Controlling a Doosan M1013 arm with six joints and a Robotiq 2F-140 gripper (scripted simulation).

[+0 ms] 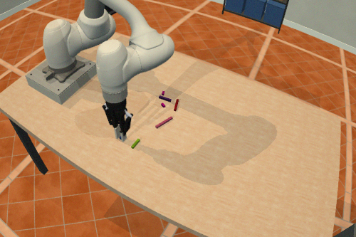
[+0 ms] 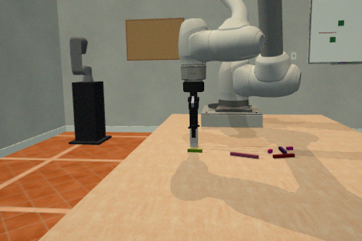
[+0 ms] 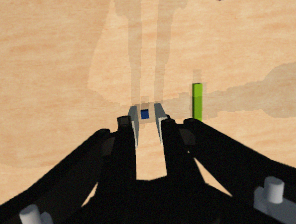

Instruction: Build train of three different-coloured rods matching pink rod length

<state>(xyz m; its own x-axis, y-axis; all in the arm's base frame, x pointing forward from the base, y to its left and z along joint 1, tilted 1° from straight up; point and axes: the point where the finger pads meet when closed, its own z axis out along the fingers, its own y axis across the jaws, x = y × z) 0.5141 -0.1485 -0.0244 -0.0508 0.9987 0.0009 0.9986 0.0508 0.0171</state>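
Right now my hand is 30 mm above the blue rod. Also, from my hand: pink rod (100 mm ahead, 170 mm to the left, 30 mm below); lime rod (70 mm ahead, 10 mm to the left, 30 mm below); purple rod (30 mm ahead, 300 mm to the left, 30 mm below).
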